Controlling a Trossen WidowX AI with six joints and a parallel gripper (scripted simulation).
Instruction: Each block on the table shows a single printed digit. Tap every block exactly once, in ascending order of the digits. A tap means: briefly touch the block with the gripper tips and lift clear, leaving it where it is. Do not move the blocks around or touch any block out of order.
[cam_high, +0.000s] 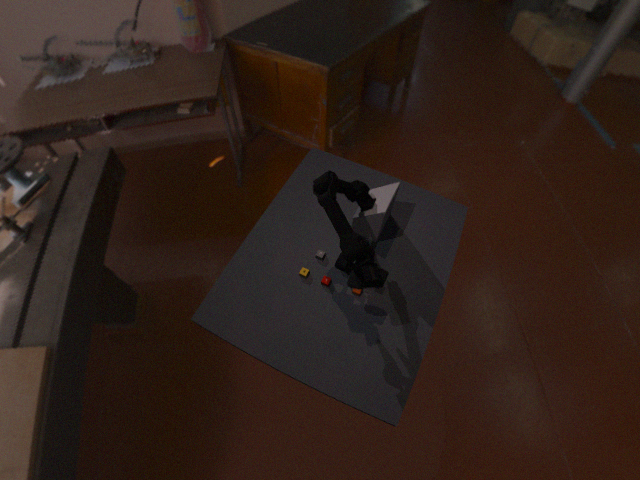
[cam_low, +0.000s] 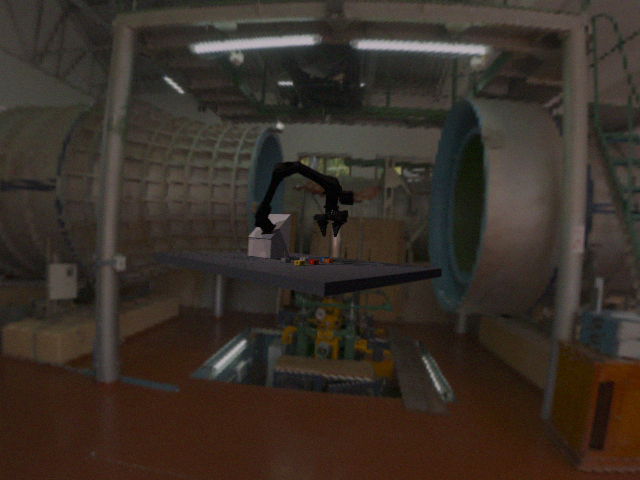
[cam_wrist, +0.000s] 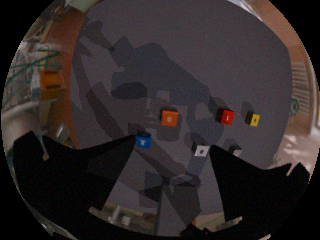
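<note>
Right now the orange block is 11 cm below my gripper tip and 1 cm to the left of it. The rest, counted from my gripper tip: blue block (11 cm below, 7 cm to the left, 7 cm behind); white block (11 cm below, 8 cm to the right, 8 cm behind); red block (13 cm to the right, 11 cm below, 1 cm ahead).
</note>
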